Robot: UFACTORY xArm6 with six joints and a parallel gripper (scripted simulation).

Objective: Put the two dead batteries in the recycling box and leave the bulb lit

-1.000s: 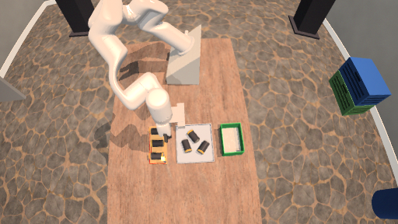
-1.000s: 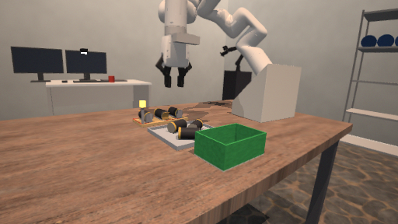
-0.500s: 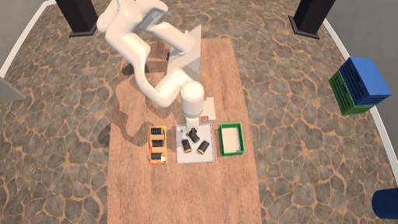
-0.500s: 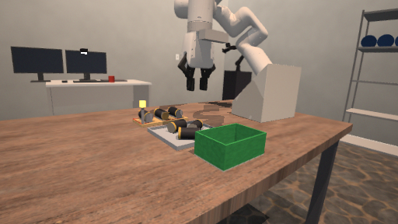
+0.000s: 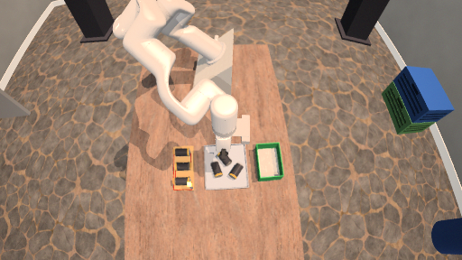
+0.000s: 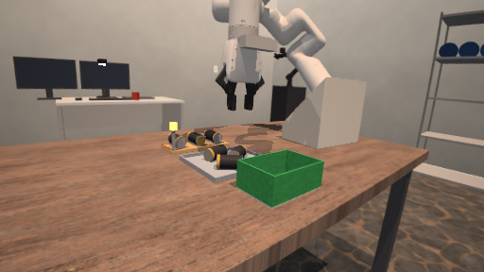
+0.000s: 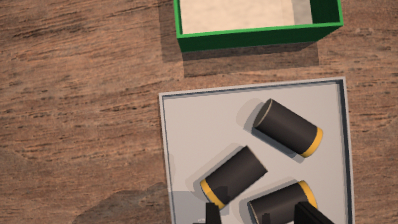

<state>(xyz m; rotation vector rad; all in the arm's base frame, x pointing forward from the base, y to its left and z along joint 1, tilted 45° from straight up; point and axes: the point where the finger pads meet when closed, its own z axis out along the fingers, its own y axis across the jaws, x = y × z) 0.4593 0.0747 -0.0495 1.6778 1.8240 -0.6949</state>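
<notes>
My gripper is now 15 cm above the grey tray, 3 cm short of it and 1 cm to the right of it. From my hand the other things lie so: green recycling box 19 cm to the left, 14 cm below.
</notes>
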